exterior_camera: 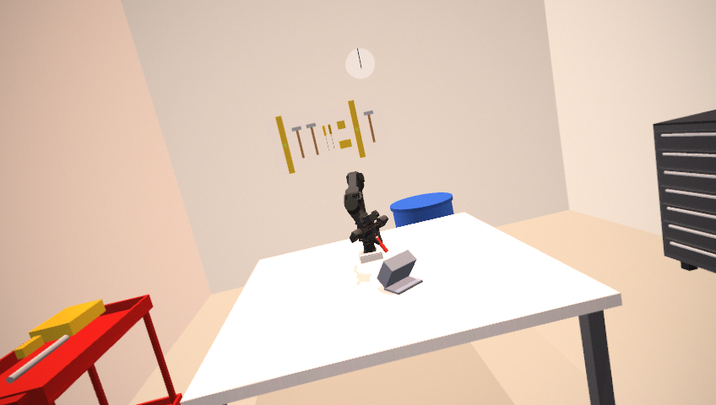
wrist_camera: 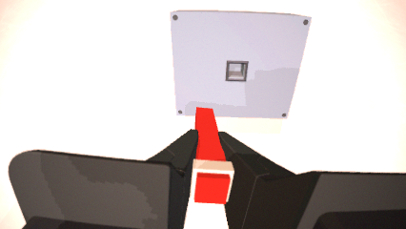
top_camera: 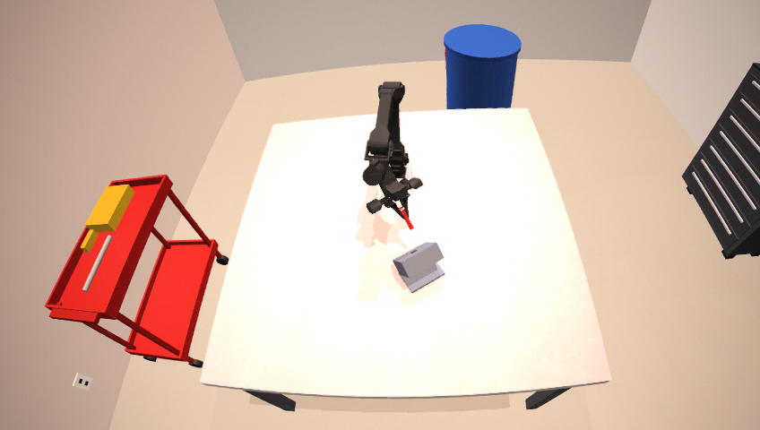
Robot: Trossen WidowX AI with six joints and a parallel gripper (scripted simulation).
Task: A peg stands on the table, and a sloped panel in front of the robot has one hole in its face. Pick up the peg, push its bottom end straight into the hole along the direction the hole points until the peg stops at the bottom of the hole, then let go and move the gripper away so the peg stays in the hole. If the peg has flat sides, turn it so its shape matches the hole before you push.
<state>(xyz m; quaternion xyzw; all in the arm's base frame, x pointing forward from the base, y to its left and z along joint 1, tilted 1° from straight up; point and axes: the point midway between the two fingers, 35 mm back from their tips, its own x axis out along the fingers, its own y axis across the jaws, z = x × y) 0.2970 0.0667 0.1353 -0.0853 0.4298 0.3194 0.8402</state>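
My gripper tip is 10 cm short of the sloped panel, 5 cm to the right of it and 8 cm above it. Also, from my gripper tip: red square peg 1 cm behind, 1 cm to the right, 1 cm above.
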